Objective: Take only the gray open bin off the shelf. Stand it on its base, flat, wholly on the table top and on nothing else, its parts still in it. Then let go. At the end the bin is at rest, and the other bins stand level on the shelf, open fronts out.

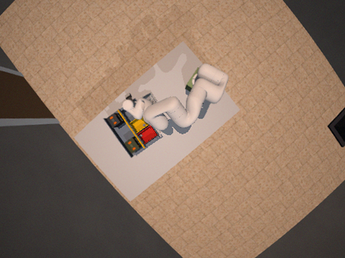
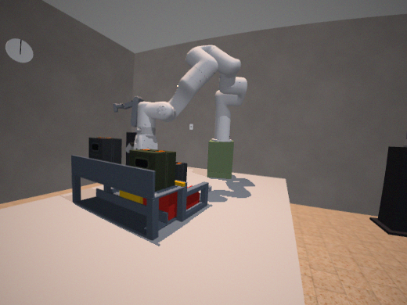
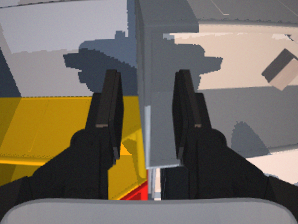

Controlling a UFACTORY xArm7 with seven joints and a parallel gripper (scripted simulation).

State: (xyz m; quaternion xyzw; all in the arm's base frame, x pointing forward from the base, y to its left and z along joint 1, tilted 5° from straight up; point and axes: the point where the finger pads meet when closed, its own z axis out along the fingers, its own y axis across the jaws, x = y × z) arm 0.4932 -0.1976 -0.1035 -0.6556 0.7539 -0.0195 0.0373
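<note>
Now: the gray open bin 8 cm behind my hand, 4 cm below it and 1 cm to the left of it. Also, from my hand: red bin 21 cm to the left, 12 cm ahead, 4 cm below; yellow bin 10 cm to the left, 10 cm ahead, 4 cm below.
</note>
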